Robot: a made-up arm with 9 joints.
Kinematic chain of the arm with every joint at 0, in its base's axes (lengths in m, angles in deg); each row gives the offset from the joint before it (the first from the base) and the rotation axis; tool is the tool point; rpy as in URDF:
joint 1: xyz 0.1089 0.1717 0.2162 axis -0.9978 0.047 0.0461
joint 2: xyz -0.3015 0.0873 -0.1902 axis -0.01 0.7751 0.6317
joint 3: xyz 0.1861 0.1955 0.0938 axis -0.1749 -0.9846 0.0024
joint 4: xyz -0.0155 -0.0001 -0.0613 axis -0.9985 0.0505 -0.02
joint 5: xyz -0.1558 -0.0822 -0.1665 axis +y
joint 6: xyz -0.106 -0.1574 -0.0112 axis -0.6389 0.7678 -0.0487
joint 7: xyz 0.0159 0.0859 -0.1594 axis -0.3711 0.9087 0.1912
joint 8: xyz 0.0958 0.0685 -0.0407 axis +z
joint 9: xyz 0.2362 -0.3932 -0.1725 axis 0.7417 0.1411 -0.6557
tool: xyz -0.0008 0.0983 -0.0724 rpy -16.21 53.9 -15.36
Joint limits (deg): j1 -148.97..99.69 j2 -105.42..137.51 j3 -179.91..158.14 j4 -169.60..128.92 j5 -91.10..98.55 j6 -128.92..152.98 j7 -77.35..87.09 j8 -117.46..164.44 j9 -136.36..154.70
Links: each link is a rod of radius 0.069 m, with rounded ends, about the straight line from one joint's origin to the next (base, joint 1, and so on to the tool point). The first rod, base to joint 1, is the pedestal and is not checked.
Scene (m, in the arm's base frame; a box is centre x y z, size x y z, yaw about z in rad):
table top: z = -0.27
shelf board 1: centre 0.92 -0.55 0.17 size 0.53 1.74 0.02 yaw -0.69
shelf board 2: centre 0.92 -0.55 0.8 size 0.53 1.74 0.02 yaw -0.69
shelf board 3: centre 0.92 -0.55 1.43 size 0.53 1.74 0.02 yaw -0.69
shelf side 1: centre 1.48 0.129 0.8 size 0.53 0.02 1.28 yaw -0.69
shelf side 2: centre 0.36 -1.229 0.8 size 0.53 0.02 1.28 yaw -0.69
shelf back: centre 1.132 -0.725 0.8 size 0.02 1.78 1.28 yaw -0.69
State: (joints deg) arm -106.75 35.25 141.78 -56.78 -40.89 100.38 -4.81 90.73 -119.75
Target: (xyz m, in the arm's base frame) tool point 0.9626 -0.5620 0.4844
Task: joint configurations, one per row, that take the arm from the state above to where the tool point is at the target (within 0.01 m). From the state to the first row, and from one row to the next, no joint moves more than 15 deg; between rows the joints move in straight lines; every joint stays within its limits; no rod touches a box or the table.
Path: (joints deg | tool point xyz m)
1: -98.42 38.08 138.48 -54.16 -43.90 95.23 -13.55 88.02 -119.69 | 0.7207 -0.2951 1.1430
2: -90.09 40.90 135.19 -51.54 -46.91 90.08 -22.29 85.31 -119.64 | 0.6037 -0.1904 1.1206
3: -92.58 44.07 130.30 -38.73 -53.04 89.12 -33.06 74.79 -119.83 | 0.5812 -0.2378 0.7844
4: -95.07 47.25 125.41 -25.92 -59.16 88.16 -43.82 64.27 -120.02 | 0.4912 -0.1729 0.4845
5: -101.64 39.37 131.77 -31.74 -52.88 93.96 -30.08 71.24 -119.74 | 0.6517 -0.3453 0.5412
6: -108.20 31.50 138.13 -37.57 -46.60 99.76 -16.34 78.22 -119.45 | 0.8108 -0.4829 0.5472
7: -114.77 23.62 144.49 -43.40 -40.32 105.57 -2.60 85.19 -119.17 | 0.9626 -0.5621 0.4844

